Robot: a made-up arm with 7 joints.
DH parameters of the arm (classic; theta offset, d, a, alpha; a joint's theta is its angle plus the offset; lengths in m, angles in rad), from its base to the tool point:
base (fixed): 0 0.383 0.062 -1.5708
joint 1: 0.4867 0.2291 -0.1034 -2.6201
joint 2: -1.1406 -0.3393 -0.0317 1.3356
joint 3: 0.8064 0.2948 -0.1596 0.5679
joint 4: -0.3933 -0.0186 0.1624 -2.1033
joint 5: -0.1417 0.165 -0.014 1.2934
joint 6: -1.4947 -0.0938 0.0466 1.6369
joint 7: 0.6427 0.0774 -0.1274 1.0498
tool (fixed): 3.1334 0.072 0 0
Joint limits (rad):
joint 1: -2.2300..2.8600
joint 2: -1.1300..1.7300
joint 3: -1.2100..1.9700
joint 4: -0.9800..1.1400
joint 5: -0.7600..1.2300
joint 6: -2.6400..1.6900
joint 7: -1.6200..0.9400
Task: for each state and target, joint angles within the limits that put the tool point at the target. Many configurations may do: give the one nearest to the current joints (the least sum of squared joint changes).
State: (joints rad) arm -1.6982 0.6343 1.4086 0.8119 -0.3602 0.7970 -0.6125
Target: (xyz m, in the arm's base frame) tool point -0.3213 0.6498 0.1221
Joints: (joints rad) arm -1.6587 0.4562 1.4145 1.1400 -0.7237 0.3763 -0.6642
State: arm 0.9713 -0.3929 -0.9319 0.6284 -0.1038 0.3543 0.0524
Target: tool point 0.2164 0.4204 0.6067
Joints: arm 0.8049 -0.2614 -0.7842 0.4953 0.0674 0.5031 0.2679
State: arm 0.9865 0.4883 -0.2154 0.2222 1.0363 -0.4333 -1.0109
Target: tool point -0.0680 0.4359 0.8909
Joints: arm 0.7756 0.6265 -0.0610 0.3665 1.1705 -0.3221 -1.0019
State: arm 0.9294 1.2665 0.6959 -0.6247 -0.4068 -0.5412 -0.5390
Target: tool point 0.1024 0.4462 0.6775
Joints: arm 0.7520 1.1181 0.6861 -0.2638 -0.4004 -0.6342 -0.6867
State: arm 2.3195 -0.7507 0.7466 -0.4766 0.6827 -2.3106 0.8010
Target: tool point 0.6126 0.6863 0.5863
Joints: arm 1.6108 -0.2455 1.2489 0.1419 1.2300 -1.9364 0.9400
